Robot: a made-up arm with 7 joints. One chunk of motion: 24 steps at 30 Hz.
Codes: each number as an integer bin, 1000 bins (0 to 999) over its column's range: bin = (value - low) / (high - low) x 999, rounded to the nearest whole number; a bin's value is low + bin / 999 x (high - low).
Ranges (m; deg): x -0.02..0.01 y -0.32..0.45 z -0.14..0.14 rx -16..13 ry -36..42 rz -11..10
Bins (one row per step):
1: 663 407 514 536 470 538
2: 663 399 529 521 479 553
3: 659 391 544 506 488 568
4: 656 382 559 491 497 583
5: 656 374 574 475 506 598
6: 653 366 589 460 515 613
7: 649 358 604 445 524 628
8: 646 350 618 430 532 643
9: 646 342 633 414 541 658
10: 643 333 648 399 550 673
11: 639 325 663 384 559 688
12: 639 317 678 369 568 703
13: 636 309 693 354 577 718
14: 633 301 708 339 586 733
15: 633 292 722 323 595 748
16: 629 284 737 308 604 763
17: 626 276 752 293 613 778
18: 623 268 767 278 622 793
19: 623 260 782 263 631 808
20: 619 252 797 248 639 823
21: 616 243 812 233 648 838
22: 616 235 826 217 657 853
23: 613 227 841 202 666 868
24: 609 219 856 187 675 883
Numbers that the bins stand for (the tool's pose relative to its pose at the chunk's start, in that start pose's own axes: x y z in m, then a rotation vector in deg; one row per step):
1: -0.0001 -0.0063 0.0041 -0.44 0.70 0.31
2: -0.0001 -0.0125 0.0083 -0.88 1.40 0.62
3: -0.0002 -0.0186 0.0125 -1.31 2.10 0.94
4: -0.0003 -0.0256 0.0167 -1.75 2.80 1.26
5: -0.0003 -0.0317 0.0209 -2.21 3.51 1.57
6: -0.0004 -0.0379 0.0251 -2.65 4.21 1.89
7: -0.0005 -0.0441 0.0293 -3.08 4.91 2.20
8: -0.0006 -0.0502 0.0332 -3.52 5.54 2.52
9: -0.0006 -0.0564 0.0374 -3.98 6.24 2.83
10: -0.0007 -0.0633 0.0416 -4.42 6.94 3.15
11: -0.0008 -0.0695 0.0458 -4.85 7.65 3.46
12: -0.0008 -0.0757 0.0500 -5.29 8.35 3.78
13: -0.0009 -0.0818 0.0542 -5.72 9.05 4.09
14: -0.0010 -0.0880 0.0584 -6.16 9.75 4.41
15: -0.0010 -0.0949 0.0624 -6.62 10.46 4.72
16: -0.0011 -0.1011 0.0666 -7.06 11.16 5.04
17: -0.0012 -0.1073 0.0708 -7.49 11.86 5.35
18: -0.0013 -0.1134 0.0750 -7.93 12.56 5.67
19: -0.0013 -0.1196 0.0792 -8.37 13.27 5.98
20: -0.0014 -0.1258 0.0834 -8.80 13.89 6.30
21: -0.0015 -0.1327 0.0876 -9.24 14.59 6.62
22: -0.0015 -0.1389 0.0915 -9.70 15.30 6.93
23: -0.0016 -0.1450 0.0957 -10.14 16.00 7.25
24: -0.0017 -0.1512 0.0999 -10.57 16.70 7.56

